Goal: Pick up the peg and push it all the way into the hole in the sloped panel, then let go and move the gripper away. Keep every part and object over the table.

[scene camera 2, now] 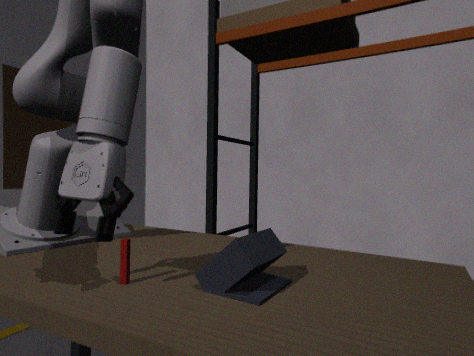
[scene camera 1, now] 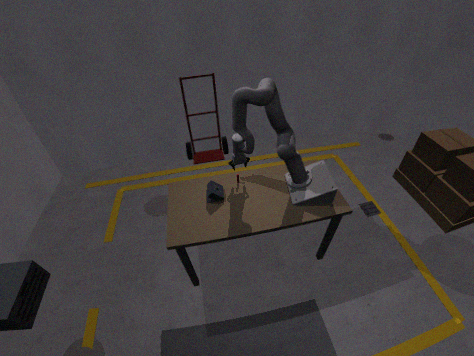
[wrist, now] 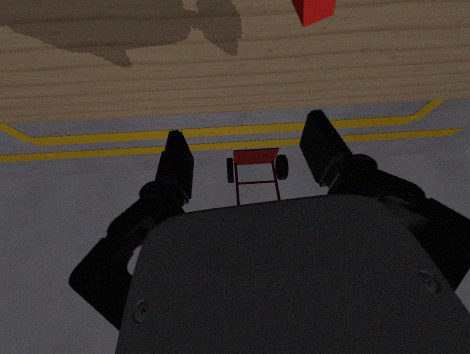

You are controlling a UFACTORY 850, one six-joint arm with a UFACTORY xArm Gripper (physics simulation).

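Observation:
The red peg (scene camera 1: 238, 179) (scene camera 2: 125, 261) (wrist: 319, 10) stands upright on the table (scene camera 1: 190, 225) (scene camera 2: 350, 310) (wrist: 75, 92); in the wrist view part of it shows at the top edge. The dark grey block with the sloped panel (scene camera 1: 215, 192) (scene camera 2: 242, 260) stands on the table, to the left of the peg in scene camera 1. Its hole cannot be made out clearly. My gripper (scene camera 1: 240, 166) (scene camera 2: 83, 235) (wrist: 244, 136) is open and empty, tilted, with its fingertips above the table and higher than the peg's top. The peg is not between the fingers.
The arm's white base plate (scene camera 1: 320, 192) is on the table's right part in scene camera 1. A red hand truck (scene camera 1: 209, 156) (wrist: 256, 157) stands on the floor beyond the far edge. A shelf rack (scene camera 2: 212, 125) stands behind the table. Brown boxes (scene camera 1: 445, 140) are at the right.

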